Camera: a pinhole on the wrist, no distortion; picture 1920 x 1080 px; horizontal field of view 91.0 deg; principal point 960.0 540.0 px. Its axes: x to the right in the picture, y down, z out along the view. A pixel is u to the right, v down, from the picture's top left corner.
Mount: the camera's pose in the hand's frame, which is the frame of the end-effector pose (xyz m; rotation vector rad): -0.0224 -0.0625 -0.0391 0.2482 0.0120 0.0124
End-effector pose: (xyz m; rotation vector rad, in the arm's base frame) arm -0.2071 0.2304 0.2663 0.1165 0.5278 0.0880
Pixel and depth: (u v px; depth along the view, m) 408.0 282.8 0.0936
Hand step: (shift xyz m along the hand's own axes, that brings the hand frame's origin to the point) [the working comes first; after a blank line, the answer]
In the camera's frame: -0.0548 -0.0255 0.0936

-0.0756 -0.1110 0.0459
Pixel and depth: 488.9 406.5 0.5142
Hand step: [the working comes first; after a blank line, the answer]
In the camera's frame: -0.2568 -0.0728 0.5142

-0.2715 -0.2628 0.4441
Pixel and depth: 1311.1 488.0 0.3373
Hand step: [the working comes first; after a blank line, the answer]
In the camera's frame: 0.1255 -0.0186 0.3373

0.1078 -0.1616 0.2820
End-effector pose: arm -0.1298 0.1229 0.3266 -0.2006 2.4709 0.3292
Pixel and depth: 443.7 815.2 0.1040
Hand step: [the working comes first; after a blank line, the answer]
In the camera's frame: -0.0569 0.0303 0.1040

-0.0782 -0.0594 0.0697
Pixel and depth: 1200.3 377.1 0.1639
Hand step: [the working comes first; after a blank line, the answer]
In the camera's frame: 0.0417 -0.0283 0.1639

0.0218 -0.1296 0.1124
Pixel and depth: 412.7 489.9 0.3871
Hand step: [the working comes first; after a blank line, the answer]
In the camera's frame: -0.2246 -0.0206 0.3871

-0.2415 -0.1806 0.3334
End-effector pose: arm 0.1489 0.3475 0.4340 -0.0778 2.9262 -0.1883
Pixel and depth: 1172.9 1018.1 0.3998
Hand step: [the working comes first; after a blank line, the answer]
In the camera's frame: 0.0902 0.2026 0.3998

0.0710 0.0370 0.3973
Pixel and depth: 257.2 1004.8 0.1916
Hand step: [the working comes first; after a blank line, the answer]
In the camera's frame: -0.1427 0.0944 0.1916

-0.1636 -0.0200 0.1713
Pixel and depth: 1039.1 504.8 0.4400
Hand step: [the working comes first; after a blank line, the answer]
In the camera's frame: 0.0369 -0.0164 0.4400

0.0206 -0.1860 0.3830
